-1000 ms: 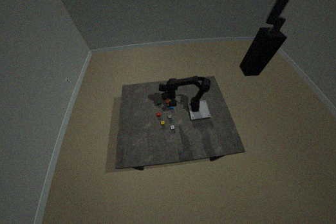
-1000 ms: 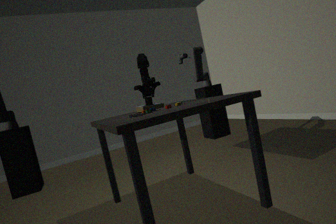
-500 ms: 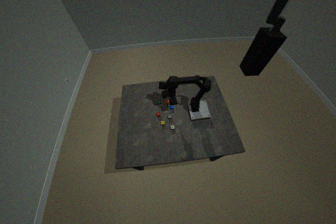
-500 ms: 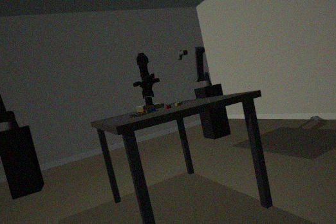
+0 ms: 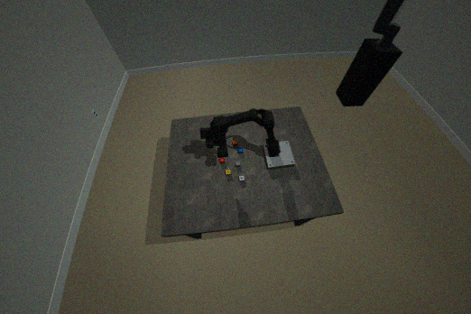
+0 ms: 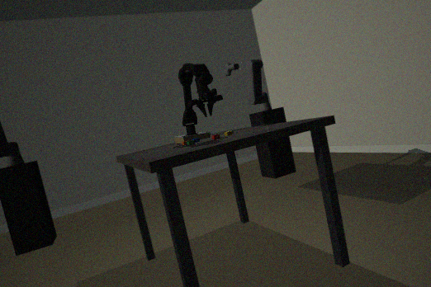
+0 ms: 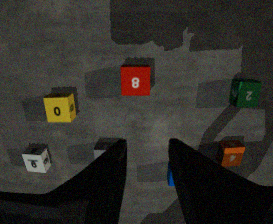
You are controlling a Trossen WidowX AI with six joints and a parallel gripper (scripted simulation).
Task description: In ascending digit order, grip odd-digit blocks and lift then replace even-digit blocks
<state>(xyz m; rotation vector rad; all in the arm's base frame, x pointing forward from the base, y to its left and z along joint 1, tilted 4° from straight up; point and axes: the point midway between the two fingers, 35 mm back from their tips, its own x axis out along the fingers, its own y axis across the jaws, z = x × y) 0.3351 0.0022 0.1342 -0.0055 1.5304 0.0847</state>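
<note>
Right now the red block is 2 cm ahead of my gripper tip, 1 cm to the left of it and 11 cm below it. Also, from my gripper tip: green block 1 cm ahead, 13 cm to the right, 11 cm below; yellow block 2 cm behind, 10 cm to the left, 11 cm below; grey block 9 cm behind, 4 cm to the left, 11 cm below.
</note>
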